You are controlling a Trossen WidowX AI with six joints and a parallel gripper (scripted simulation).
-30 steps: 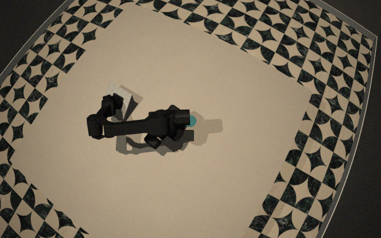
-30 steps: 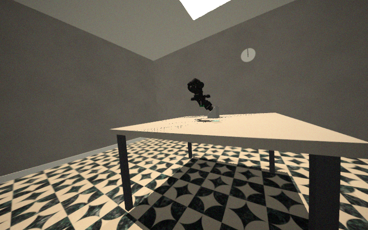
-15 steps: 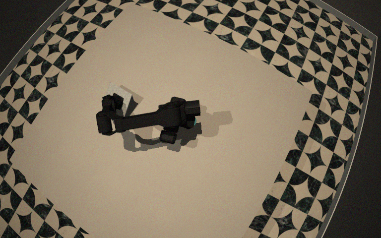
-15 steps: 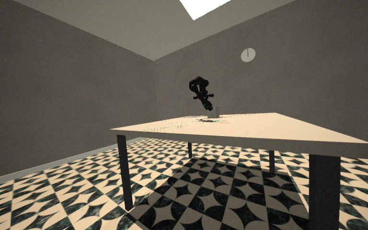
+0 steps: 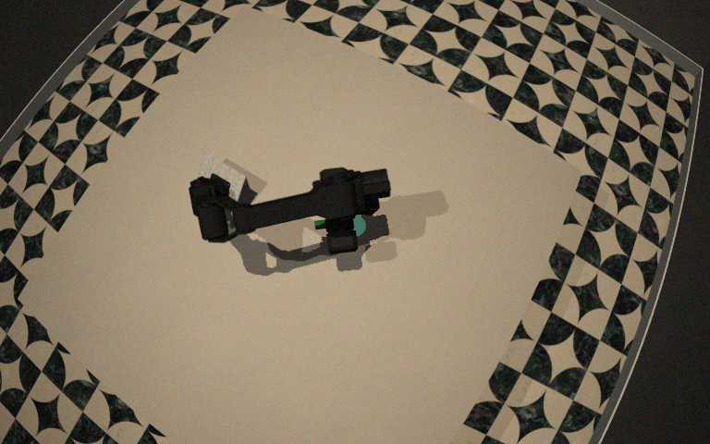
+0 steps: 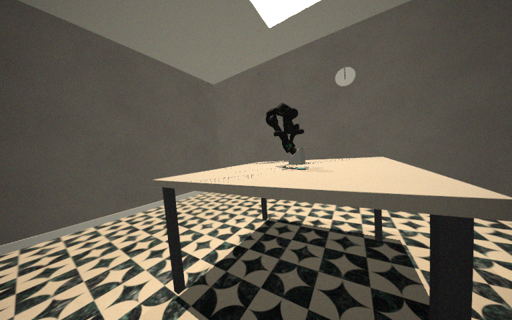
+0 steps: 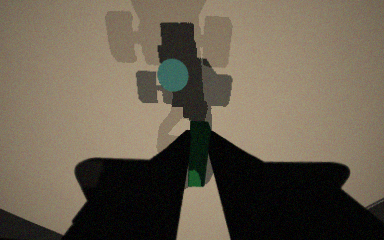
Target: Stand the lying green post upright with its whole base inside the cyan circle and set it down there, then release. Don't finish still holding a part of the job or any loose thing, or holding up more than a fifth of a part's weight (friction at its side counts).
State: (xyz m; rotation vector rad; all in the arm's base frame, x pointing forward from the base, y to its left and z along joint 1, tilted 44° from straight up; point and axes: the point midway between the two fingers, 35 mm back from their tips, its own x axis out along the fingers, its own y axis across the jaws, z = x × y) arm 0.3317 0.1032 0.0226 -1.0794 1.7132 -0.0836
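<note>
The cyan circle is 18 cm below my hand, 6 cm to the left of it and 1 cm ahead of it. Round my hand: green post (3 cm below, 2 cm behind, 1 cm to the right).
</note>
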